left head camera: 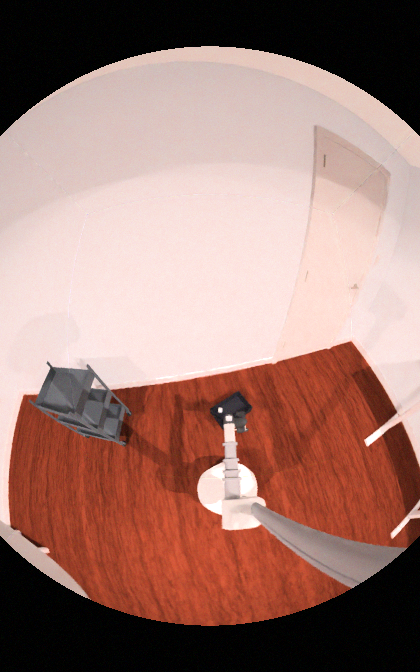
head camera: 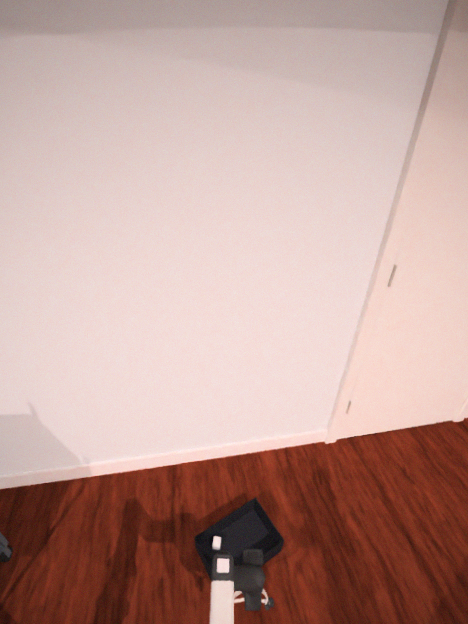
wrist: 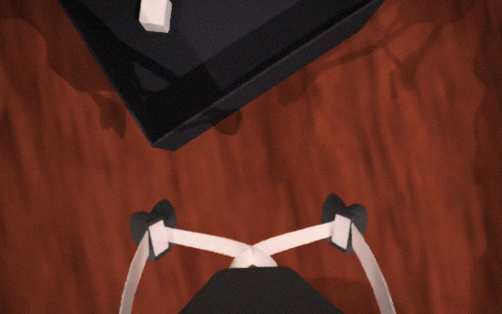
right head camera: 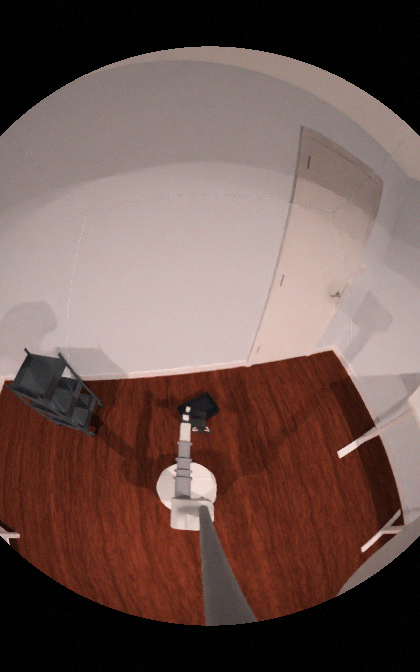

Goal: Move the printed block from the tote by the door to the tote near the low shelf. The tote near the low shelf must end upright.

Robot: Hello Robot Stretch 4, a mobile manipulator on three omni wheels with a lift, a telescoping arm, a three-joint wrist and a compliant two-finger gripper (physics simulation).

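Places are measured from the robot's base along level axes (x right, y ahead, z up), in centimetres.
Pixels of known places: gripper, fingertip midpoint: [wrist: 249, 216].
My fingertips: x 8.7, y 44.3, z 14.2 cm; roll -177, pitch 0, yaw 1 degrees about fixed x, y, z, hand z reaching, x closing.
For each thing: its top centre in the pictures, then the offset to it from my fingertips.
- black open tote at its top centre: [head camera: 239, 538] dz -6.9, dx -2.3, dy +22.5 cm
- small white printed block at its top centre: [wrist: 152, 7] [head camera: 216, 541] dz -13.7, dx -11.4, dy +24.1 cm
A black open tote [head camera: 246, 529] [left head camera: 237, 401] [right head camera: 204, 401] [wrist: 280, 72] stands upright on the wood floor, turned at an angle. The small white printed block [head camera: 216, 542] [left head camera: 220, 410] [right head camera: 187, 409] [wrist: 155, 16] lies inside it, towards its left side. My gripper [wrist: 249, 216] [head camera: 253, 598] [right head camera: 201, 429] is open, its fingertips wide apart with bare floor showing between them. In the wrist view it is below the tote's near corner, apart from the block. The arm's end covers part of the tote in the head views. The tote near the low shelf does not show.
A grey tiered shelf unit [left head camera: 60, 390] [right head camera: 37, 375] stands at the left by the wall. A closed door [head camera: 418, 302] [left head camera: 340, 240] [right head camera: 320, 240] is at the right. White furniture legs [left head camera: 385, 432] [right head camera: 355, 446] stand at the far right.
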